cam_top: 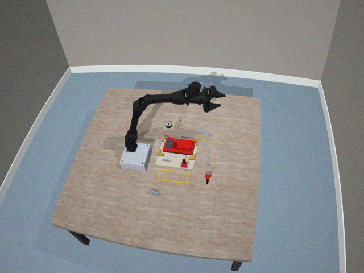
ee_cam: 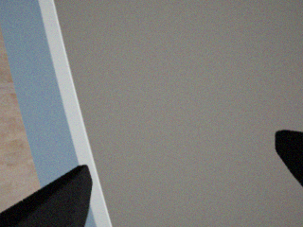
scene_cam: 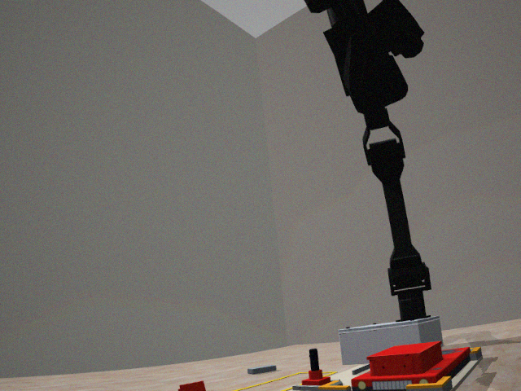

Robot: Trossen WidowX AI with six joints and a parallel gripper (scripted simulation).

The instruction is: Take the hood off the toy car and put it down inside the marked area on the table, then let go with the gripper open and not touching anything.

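Now: gripper tip 340 mm above the red hood, 240 mm past it and 80 mm to the left of it. Also, from my gripper tip: black wheel 390 mm behind, 380 mm below, 100 mm to the left.
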